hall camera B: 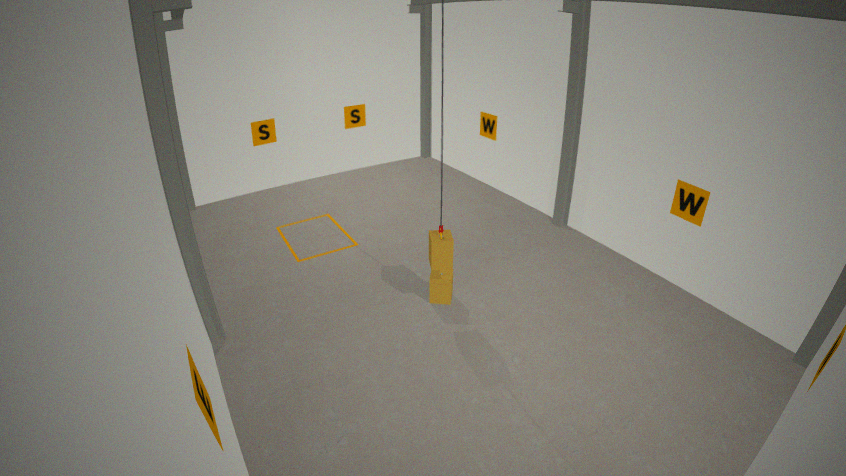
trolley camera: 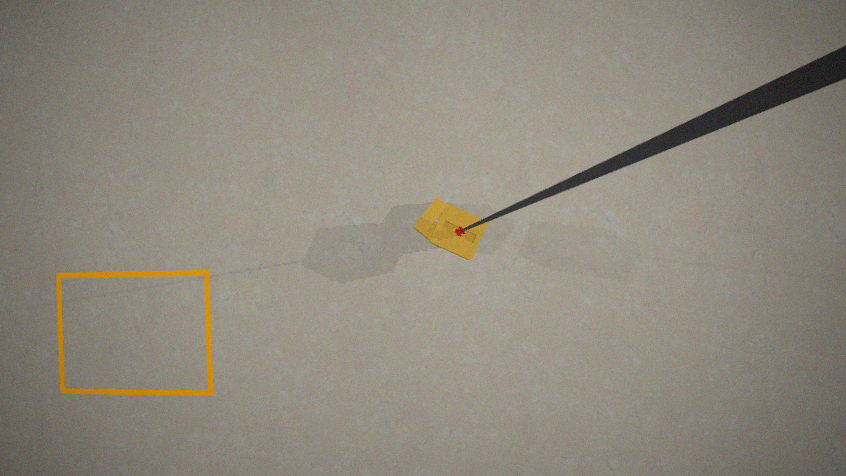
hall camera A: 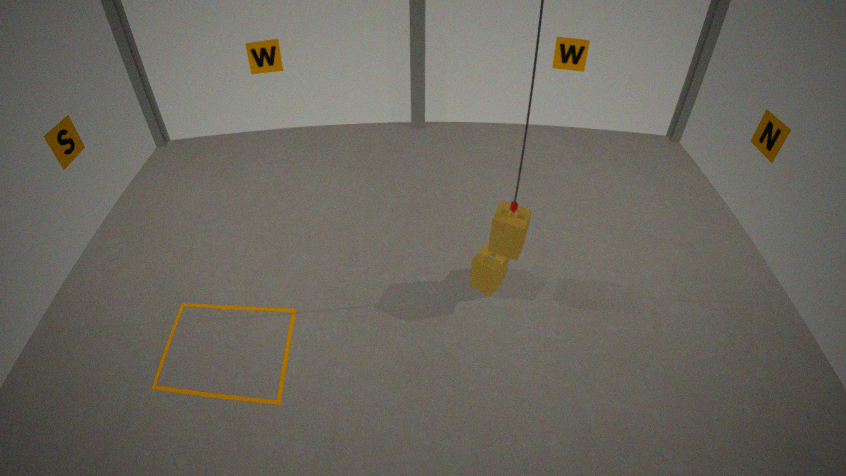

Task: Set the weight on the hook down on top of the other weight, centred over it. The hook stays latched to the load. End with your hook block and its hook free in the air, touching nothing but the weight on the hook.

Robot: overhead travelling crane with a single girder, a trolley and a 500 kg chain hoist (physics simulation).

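My hook block (hall camera A: 513,207) (hall camera B: 440,229) (trolley camera: 459,231), small and red, hangs on the chain with its hook latched to a yellow block weight (hall camera A: 509,238) (hall camera B: 441,254) (trolley camera: 458,246). The other yellow weight (hall camera A: 487,277) (hall camera B: 440,291) (trolley camera: 426,218) stands upright on the floor. The hanging weight is off to its right in hall camera A and the trolley camera, partly covering its top; the lower eye still shows. In hall camera B they line up one above the other. The two are turned differently. The height of the gap between them is hard to tell.
An orange square outline (hall camera A: 287,355) (hall camera B: 343,229) (trolley camera: 208,331) is marked on the floor, left of the weights. The chain (hall camera A: 528,118) (hall camera B: 441,118) (trolley camera: 638,150) runs up from the block. Shadows lie around the lower weight. Walls with lettered signs and grey columns stand around the floor.
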